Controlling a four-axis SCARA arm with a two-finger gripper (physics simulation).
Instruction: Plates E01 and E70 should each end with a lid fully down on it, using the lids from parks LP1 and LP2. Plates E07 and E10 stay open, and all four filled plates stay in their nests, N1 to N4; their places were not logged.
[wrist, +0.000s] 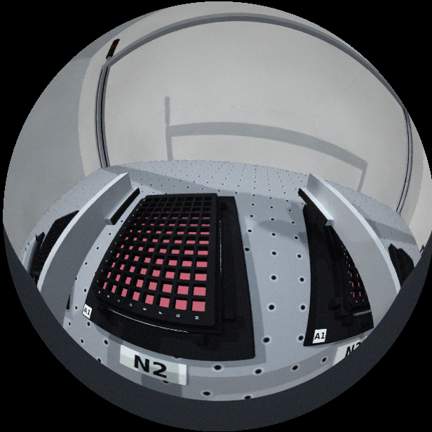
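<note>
My gripper (218, 176) is open, with nothing between its two wide-set fingers. A black plate (167, 260) with pink wells sits in nest N2 (241, 310), left of centre between the fingers. Its wells show uncovered. A second black plate with pink wells (356, 280) sits in nest N3 (316, 300) at the right, partly hidden by the right finger. Whether a lid covers it I cannot tell. No plate number E01, E70, E07 or E10 can be read. Lid parks LP1 and LP2 cannot be made out.
The N2 label (150, 366) is at the front of its nest; the N3 label (352, 350) is partly cut off. Another dark gridded plate (56, 237) shows beyond the left finger, and a dark shape (401, 262) at the right edge. A perforated grey deck (272, 320) lies between the nests.
</note>
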